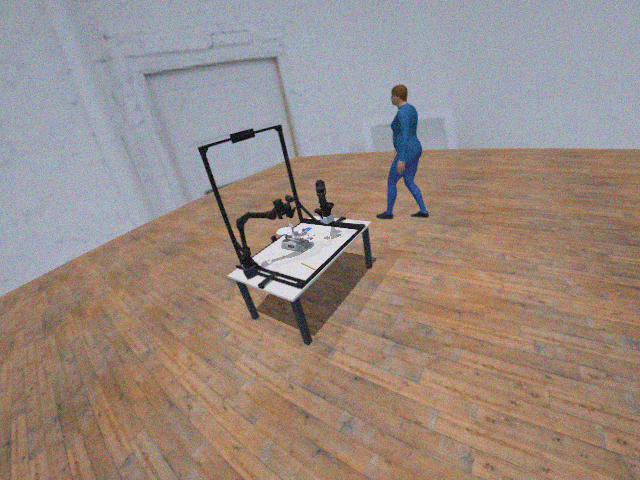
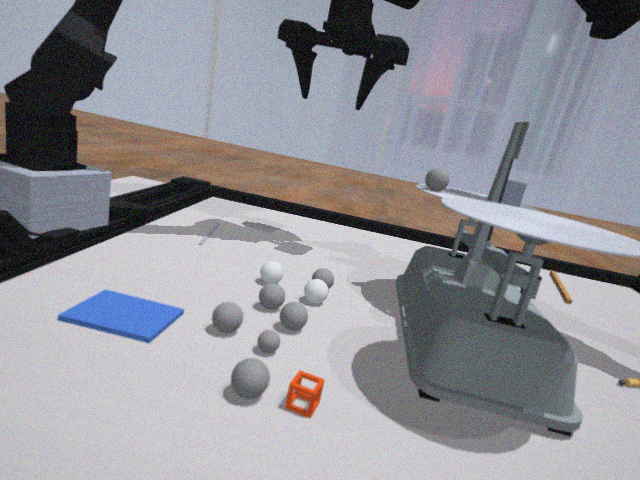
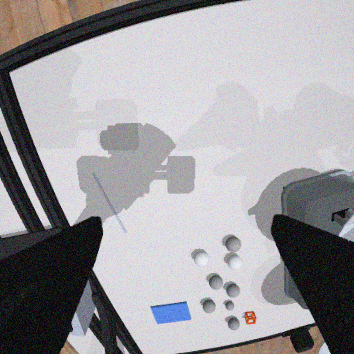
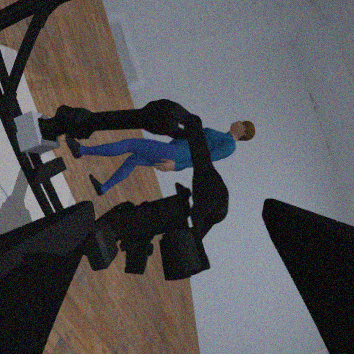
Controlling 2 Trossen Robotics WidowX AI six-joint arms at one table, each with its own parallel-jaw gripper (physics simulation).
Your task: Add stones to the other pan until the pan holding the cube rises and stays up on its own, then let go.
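Seen in the pictures: left gripper, fingertip midpoint: [image 1: 326,216] [image 2: 330,104] [image 3: 188,224]; right gripper, fingertip midpoint: [image 1: 295,202] [image 4: 179,208]; left arm's base at its link origin: [image 1: 326,215] [image 2: 41,163] [image 4: 46,129]; right arm's base at its link origin: [image 1: 248,266].
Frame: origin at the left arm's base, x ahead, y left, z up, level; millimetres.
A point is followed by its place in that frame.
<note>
A grey balance [image 1: 296,243] {x 520, y 172, z -20 mm} [image 2: 485,341] {x 506, y -20, z -29 mm} [image 3: 307,200] {x 418, y 216, z -35 mm} stands on the table, with a white near pan [image 2: 547,224] {x 524, y 11, z 68 mm}. One grey stone [image 2: 437,179] {x 421, y 162, z 71 mm} rests on the far pan [image 2: 422,186] {x 402, y 192, z 56 mm}. A blue-grey block [image 2: 515,192] {x 505, y 160, z 76 mm} shows behind the upright post; which pan it is on, if any, is unclear. Several loose grey stones [image 2: 250,377] {x 359, y -127, z -66 mm} [image 3: 233,243] {x 321, y 123, z -64 mm} and two white stones [image 2: 271,272] {x 272, y 72, z -69 mm} [image 3: 201,258] {x 267, y 92, z -63 mm} lie left of the balance. My left gripper [image 2: 331,103] {x 226, y 284, z 135 mm} [image 3: 188,224] {x 226, y 284, z 135 mm} is open and empty, high above the table. My right gripper is open and empty, with the left arm beyond its fingers.
An orange open-frame cube [image 2: 305,393] {x 397, y -114, z -70 mm} [image 3: 250,317] {x 390, y -93, z -70 mm} and a blue tile [image 2: 121,315] {x 213, y -93, z -83 mm} [image 3: 171,312] {x 212, y -81, z -83 mm} lie near the stones. A thin blue stick [image 2: 209,233] {x 110, y 183, z -86 mm} [image 3: 109,201] {x 109, y 192, z -87 mm} lies farther back. An orange stick [image 2: 560,286] {x 633, y 444, z -81 mm} lies behind the balance. A black frame [image 1: 241,135] {x 584, y -159, z 948 mm} stands over the table; a person [image 1: 405,149] is behind.
</note>
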